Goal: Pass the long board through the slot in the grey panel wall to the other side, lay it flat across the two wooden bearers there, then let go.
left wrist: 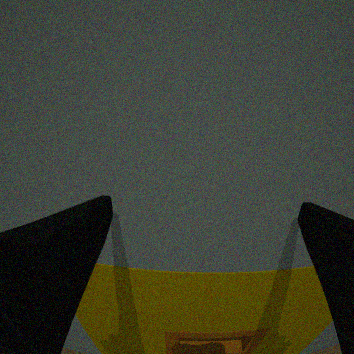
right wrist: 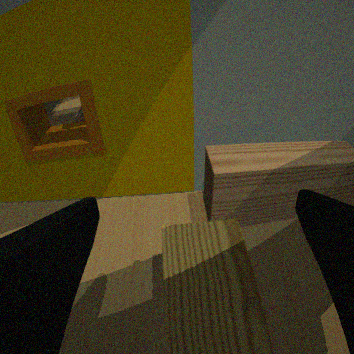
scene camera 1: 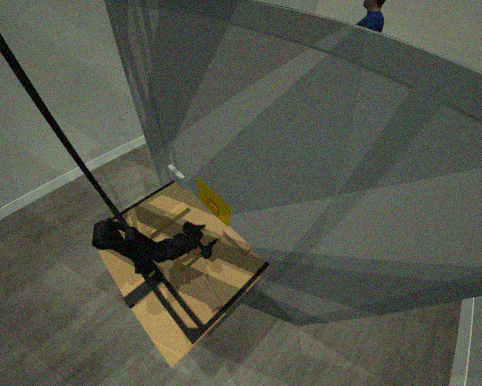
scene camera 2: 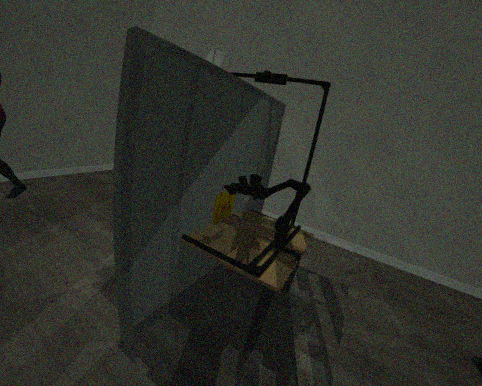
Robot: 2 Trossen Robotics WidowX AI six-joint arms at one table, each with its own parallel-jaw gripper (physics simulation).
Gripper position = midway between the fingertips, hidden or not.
My left gripper (left wrist: 209, 210) is open, holding nothing. My right gripper (right wrist: 200, 204) is open, with nothing in its grasp.
